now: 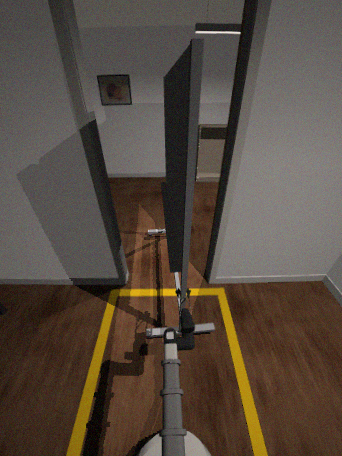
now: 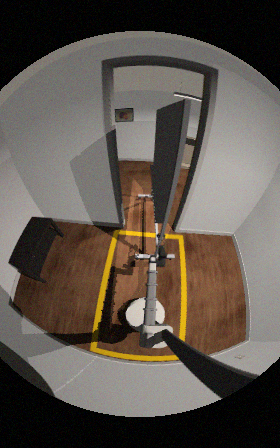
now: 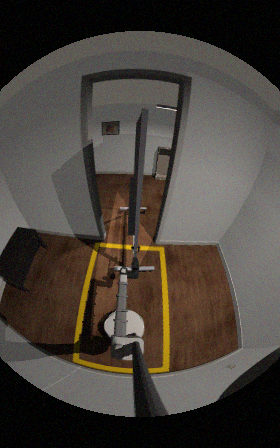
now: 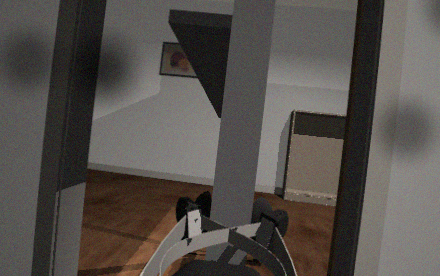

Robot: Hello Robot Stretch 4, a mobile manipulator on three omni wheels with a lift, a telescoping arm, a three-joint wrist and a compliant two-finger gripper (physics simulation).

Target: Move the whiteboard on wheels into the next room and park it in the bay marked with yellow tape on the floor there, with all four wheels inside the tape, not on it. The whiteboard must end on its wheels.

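Places are measured from the robot's base along level axes (x left, y down, z back), in millimetres.
Pixels of known places: gripper, fingertip midpoint: (image 4: 234,211).
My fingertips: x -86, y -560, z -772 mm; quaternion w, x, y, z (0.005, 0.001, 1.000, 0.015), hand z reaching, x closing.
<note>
Behind a point stands the place of what it marks.
The whiteboard (image 1: 181,150) @(y -1324, x -64, z -901 mm) (image 2: 167,150) @(y -1270, x -59, z -1005 mm) (image 3: 141,165) @(y -1332, x -88, z -722 mm) (image 4: 242,110) @(y -646, x -84, z -722 mm) stands upright, end-on to me, in the doorway. Its near foot (image 1: 205,328) @(y -73, x -272, z -746 mm) lies across the floor inside the yellow tape (image 1: 234,345) @(y 27, x -491, z -652 mm) (image 2: 183,280) @(y 27, x -488, z -437 mm) (image 3: 165,300) @(y 27, x -489, z -325 mm), between the two side lines. Its far foot (image 1: 156,232) @(y -59, x 140, z -1969 mm) is on the floor beyond the tape's front line, toward the other room. The individual wheels are too small to make out. My gripper (image 1: 183,295) (image 4: 234,211) @(y -560, x -86, z -772 mm) is shut on the whiteboard's near upright edge, one finger on each side; its lower part hides some of the near foot.
The right door jamb (image 1: 232,125) @(y -1365, x -396, z -1306 mm) is close beside the panel; the gap to the left jamb is wider. My round base (image 2: 145,312) (image 3: 124,326) stands inside the taped bay. A dark bench-like piece (image 2: 32,247) @(y -423, x 1530, z -451 mm) (image 3: 20,255) @(y -407, x 1473, z -500 mm) stands left of the bay. A shelf unit is beyond the doorway.
</note>
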